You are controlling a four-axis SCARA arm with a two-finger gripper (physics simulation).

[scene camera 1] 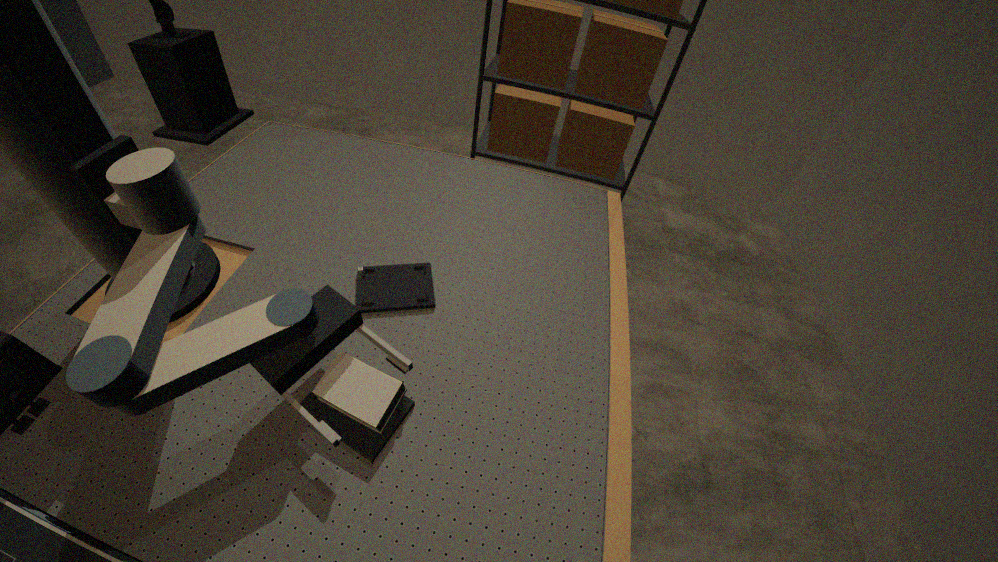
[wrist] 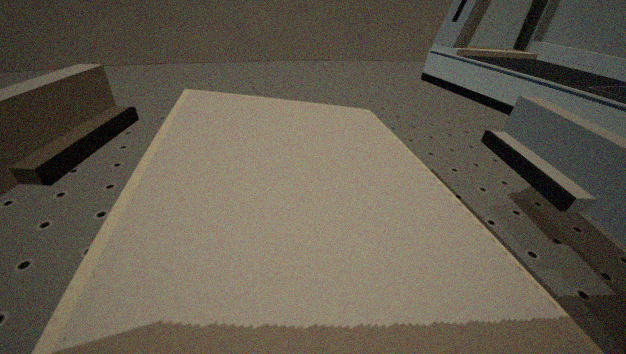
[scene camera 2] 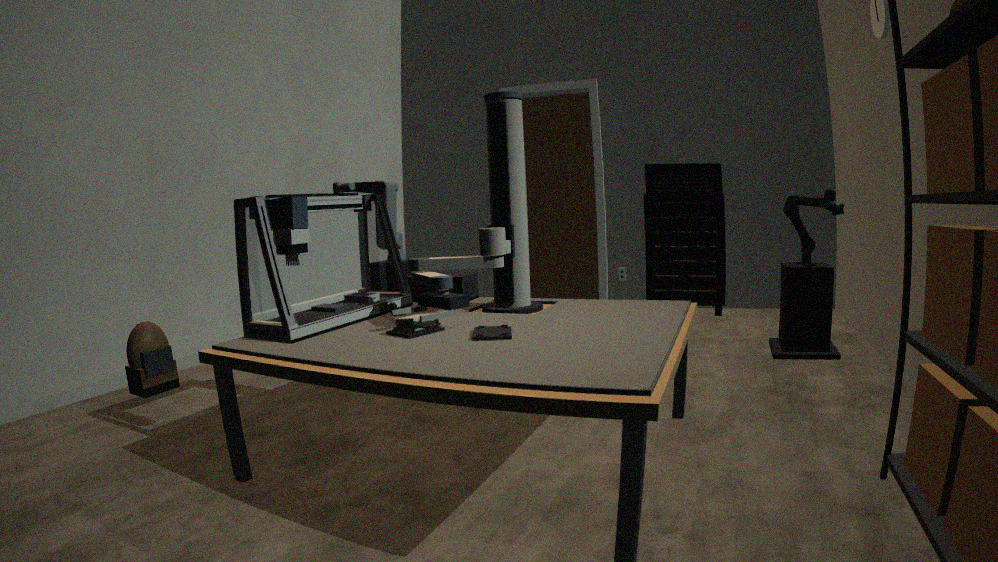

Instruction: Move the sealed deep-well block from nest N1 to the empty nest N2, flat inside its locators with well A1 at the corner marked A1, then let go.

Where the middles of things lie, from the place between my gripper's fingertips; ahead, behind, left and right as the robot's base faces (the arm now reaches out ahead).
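Labels:
Deep-well block [scene camera 1: 365, 394]: 3 cm below my hand, 4 cm behind it, 2 cm left of it.

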